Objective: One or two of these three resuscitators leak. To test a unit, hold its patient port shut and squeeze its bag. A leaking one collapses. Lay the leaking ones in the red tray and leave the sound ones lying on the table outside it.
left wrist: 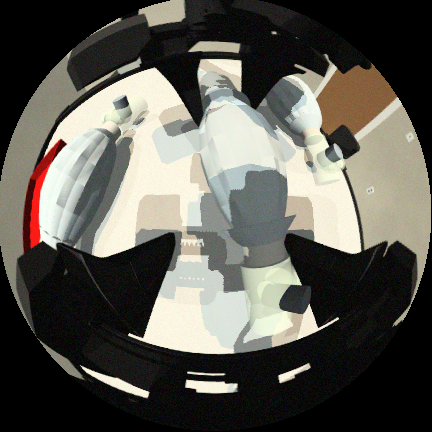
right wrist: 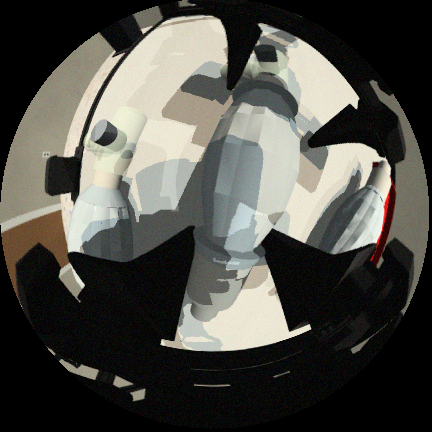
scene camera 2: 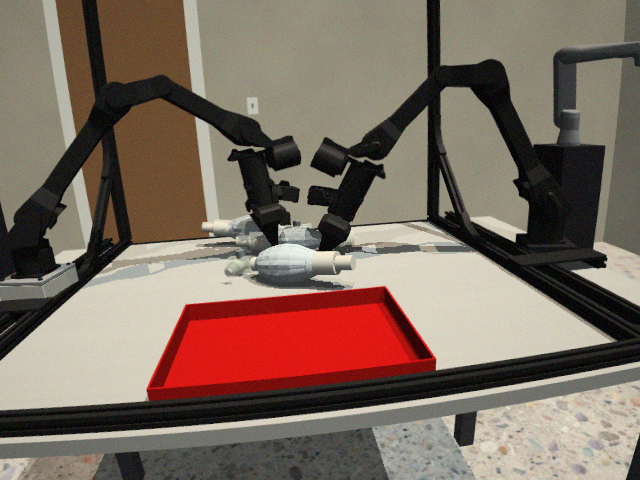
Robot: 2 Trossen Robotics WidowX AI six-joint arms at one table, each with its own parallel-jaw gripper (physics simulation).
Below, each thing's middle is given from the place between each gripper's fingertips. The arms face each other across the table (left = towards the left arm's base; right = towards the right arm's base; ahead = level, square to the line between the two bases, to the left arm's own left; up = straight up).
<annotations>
Right now my right hand is 400 mm short of the red tray [scene camera 2: 228, 347], 10 mm to the right of it and 10 mm above it.
Now: the red tray 38 cm ahead of my left hand and 9 cm to the right of it.
</annotations>
